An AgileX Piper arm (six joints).
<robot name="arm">
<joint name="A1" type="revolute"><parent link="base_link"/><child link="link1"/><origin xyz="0 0 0.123"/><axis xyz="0 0 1"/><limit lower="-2.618" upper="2.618"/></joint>
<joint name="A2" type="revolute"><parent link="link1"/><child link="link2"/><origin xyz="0 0 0" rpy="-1.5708 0 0"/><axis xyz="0 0 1"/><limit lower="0" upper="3.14"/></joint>
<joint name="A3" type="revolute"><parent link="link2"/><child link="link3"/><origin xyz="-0.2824 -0.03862 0"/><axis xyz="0 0 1"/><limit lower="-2.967" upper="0"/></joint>
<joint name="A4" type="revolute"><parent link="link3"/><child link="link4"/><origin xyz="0.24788 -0.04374 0" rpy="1.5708 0 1.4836"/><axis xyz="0 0 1"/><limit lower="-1.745" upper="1.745"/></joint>
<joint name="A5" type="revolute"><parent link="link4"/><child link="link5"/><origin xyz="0 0 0" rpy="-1.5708 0 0"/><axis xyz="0 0 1"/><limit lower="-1.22" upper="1.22"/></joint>
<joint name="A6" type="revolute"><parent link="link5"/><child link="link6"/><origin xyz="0 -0.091 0" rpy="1.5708 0 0"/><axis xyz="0 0 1"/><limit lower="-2.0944" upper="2.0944"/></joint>
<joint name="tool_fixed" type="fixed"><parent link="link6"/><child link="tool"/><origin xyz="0 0 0"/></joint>
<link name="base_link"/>
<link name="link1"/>
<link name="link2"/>
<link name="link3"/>
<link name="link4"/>
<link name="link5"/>
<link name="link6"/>
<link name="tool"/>
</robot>
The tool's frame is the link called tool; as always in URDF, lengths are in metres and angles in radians.
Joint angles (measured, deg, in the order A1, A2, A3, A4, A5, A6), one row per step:
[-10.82 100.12 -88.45 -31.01 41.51 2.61]
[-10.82 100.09 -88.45 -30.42 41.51 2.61]
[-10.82 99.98 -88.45 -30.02 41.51 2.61]
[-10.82 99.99 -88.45 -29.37 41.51 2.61]
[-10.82 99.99 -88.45 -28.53 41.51 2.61]
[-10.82 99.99 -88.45 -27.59 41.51 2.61]
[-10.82 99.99 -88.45 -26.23 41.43 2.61]
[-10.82 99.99 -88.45 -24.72 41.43 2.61]
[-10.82 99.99 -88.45 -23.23 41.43 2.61]
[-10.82 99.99 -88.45 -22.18 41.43 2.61]
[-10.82 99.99 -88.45 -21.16 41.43 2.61]
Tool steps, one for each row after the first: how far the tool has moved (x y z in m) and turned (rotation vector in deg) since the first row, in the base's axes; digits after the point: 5 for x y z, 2 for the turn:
[-0.00004 0.00055 -0.00011 0.57 -0.14 -0.07]
[-0.00038 0.00099 0.00045 0.94 -0.32 -0.11]
[-0.00027 0.00157 0.00005 1.58 -0.43 -0.19]
[-0.00018 0.00234 -0.00038 2.40 -0.59 -0.29]
[-0.00007 0.00321 -0.00084 3.31 -0.77 -0.39]
[0.00020 0.00450 -0.00141 4.63 -1.09 -0.51]
[0.00039 0.00592 -0.00209 6.10 -1.37 -0.69]
[0.00059 0.00734 -0.00272 7.56 -1.65 -0.86]
[0.00073 0.00835 -0.00314 8.58 -1.85 -0.98]
[0.00088 0.00934 -0.00354 9.58 -2.04 -1.10]

